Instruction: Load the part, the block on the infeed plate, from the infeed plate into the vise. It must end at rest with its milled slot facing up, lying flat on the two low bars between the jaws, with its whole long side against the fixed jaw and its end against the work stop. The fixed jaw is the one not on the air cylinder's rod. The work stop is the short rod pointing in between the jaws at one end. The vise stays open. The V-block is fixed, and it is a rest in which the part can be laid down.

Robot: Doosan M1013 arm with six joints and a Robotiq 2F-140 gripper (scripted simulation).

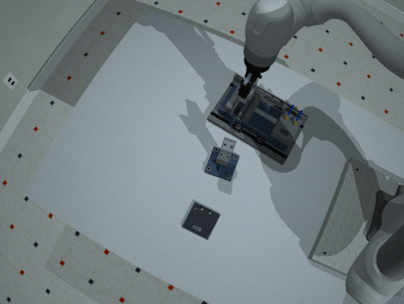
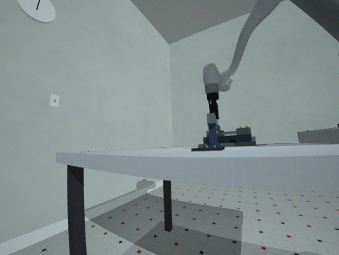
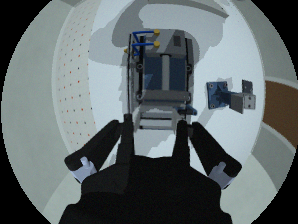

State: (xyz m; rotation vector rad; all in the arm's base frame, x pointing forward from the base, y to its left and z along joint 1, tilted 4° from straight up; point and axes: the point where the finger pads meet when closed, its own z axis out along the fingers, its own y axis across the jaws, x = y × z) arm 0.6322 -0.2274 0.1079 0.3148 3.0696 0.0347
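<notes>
My hand is 2 cm above the part. Also, from my hand: vise: 7 cm behind, 3 cm to the left, 10 cm below; then air cylinder: 16 cm behind, 5 cm to the left, 6 cm below.
</notes>
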